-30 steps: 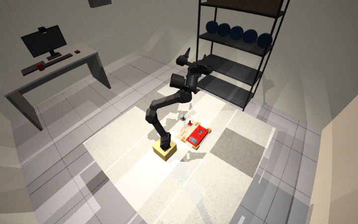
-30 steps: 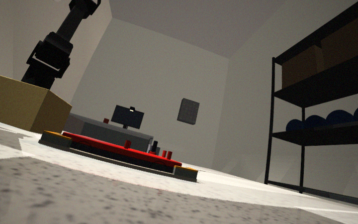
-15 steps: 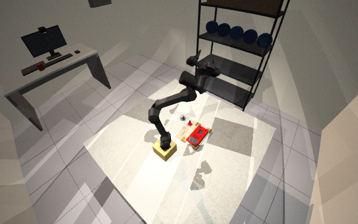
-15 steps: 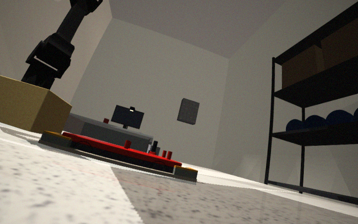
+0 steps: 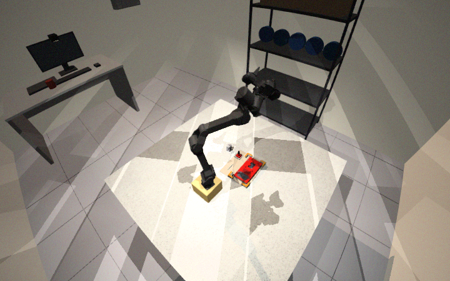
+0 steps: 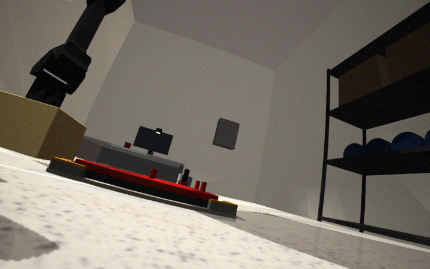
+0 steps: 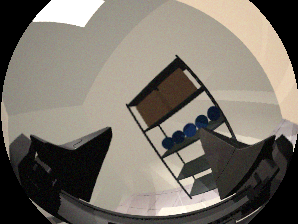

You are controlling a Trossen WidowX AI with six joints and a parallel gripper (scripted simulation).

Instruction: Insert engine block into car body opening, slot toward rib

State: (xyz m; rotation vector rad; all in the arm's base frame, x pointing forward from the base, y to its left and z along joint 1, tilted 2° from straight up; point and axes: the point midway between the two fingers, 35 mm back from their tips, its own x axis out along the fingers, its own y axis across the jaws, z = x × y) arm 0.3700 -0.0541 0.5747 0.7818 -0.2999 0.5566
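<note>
My gripper tip is now 670 mm above the engine block, 210 mm to the right of it and 50 mm past it.
</note>
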